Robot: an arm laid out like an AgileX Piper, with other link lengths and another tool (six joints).
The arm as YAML. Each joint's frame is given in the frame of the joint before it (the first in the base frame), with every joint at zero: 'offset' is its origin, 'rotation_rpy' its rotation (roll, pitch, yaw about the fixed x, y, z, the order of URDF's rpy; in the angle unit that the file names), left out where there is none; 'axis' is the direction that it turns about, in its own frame. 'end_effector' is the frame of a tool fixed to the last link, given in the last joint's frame.
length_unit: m
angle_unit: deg
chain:
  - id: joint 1
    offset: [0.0, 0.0, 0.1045]
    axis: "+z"
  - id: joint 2
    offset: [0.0, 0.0, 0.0]
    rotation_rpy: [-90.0, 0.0, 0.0]
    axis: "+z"
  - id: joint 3
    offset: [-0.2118, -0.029, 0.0]
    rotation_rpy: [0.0, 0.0, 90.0]
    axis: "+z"
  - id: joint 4
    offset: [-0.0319, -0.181, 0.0]
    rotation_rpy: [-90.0, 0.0, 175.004]
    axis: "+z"
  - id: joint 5
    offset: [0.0, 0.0, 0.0]
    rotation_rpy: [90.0, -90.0, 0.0]
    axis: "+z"
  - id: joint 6
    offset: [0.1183, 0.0, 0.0]
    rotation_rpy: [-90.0, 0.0, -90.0]
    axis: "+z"
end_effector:
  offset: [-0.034, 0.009, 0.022]
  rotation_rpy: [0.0, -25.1, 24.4]
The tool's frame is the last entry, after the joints.
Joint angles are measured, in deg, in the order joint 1, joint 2, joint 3, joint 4, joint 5, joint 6. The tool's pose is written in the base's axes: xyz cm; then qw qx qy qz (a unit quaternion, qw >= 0). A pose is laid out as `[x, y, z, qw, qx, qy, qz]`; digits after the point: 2 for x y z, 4 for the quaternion.
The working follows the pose.
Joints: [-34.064 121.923 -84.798 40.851 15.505 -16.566]
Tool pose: [32.70, -18.54, 6.48, 0.2479, -0.7808, 0.5326, -0.2125]
Where each joint sits with the arm in this pose, in the base's axes (m; each line is computed from the numbers above, not from the rounded line before):
joint 1: 0.0000 0.0000 0.1045
joint 2: 0.0000 0.0000 0.1045
joint 3: 0.1132 -0.0765 0.2689
joint 4: 0.2487 -0.1681 0.1851
joint 5: 0.2487 -0.1681 0.1851
joint 6: 0.3297 -0.1979 0.1042
the tool: 0.3270 -0.1854 0.0648

